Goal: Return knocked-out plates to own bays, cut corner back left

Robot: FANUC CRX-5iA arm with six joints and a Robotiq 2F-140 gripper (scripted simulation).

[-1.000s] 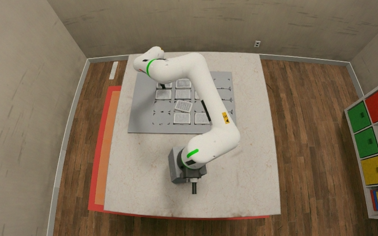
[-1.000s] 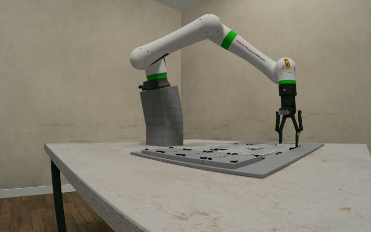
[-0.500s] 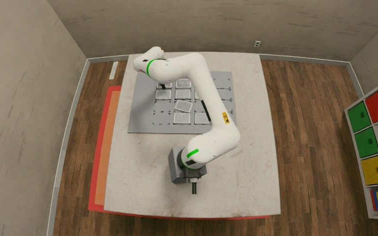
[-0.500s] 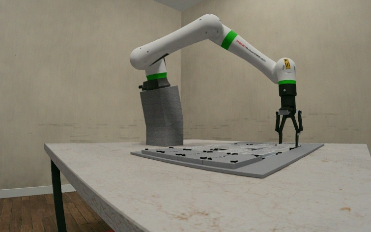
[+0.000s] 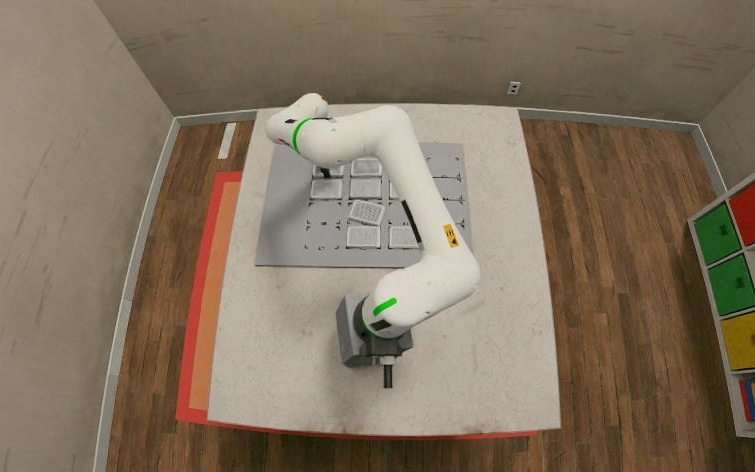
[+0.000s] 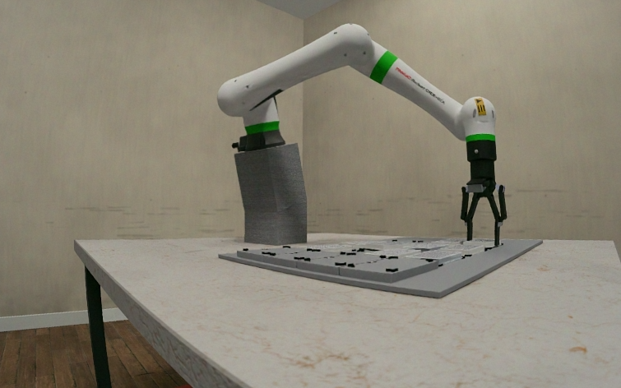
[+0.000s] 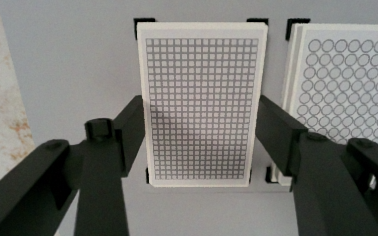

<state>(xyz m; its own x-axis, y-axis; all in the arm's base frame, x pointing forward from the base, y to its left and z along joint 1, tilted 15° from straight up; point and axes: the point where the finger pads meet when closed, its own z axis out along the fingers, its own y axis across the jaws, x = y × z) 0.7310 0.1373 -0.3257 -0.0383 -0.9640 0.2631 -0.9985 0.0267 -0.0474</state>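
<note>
My gripper is now 22 cm past the sealed 384-well plate, 17 cm to the left of it and 2 cm above it.
</note>
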